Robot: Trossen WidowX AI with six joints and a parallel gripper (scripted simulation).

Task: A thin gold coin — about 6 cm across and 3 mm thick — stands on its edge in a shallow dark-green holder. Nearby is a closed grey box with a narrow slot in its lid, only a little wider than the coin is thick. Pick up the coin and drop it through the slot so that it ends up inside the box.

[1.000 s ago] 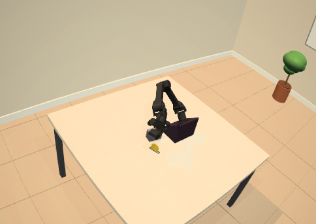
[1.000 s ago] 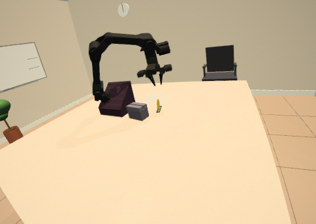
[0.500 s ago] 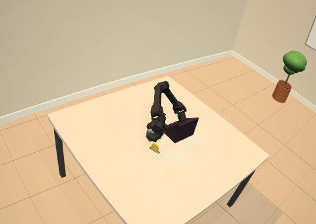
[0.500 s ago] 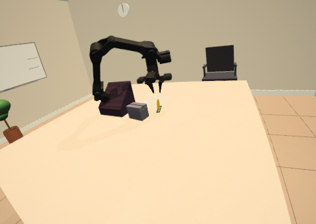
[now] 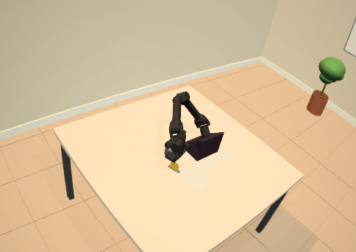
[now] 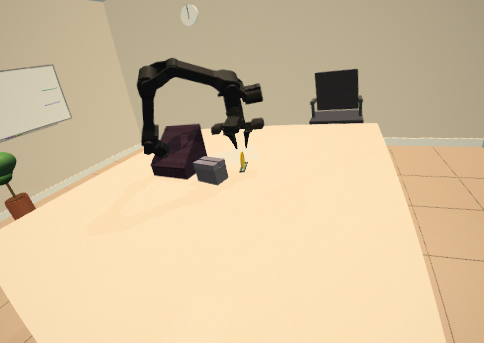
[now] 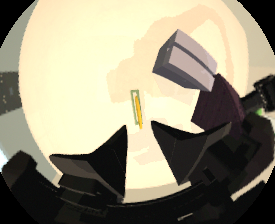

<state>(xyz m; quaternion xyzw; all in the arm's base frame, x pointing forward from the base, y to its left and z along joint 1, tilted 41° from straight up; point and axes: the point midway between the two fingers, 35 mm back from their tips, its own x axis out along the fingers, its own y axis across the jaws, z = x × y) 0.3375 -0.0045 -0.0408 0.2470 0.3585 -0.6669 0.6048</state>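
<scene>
Right now my gripper tip is 50 mm above the gold coin.
</scene>
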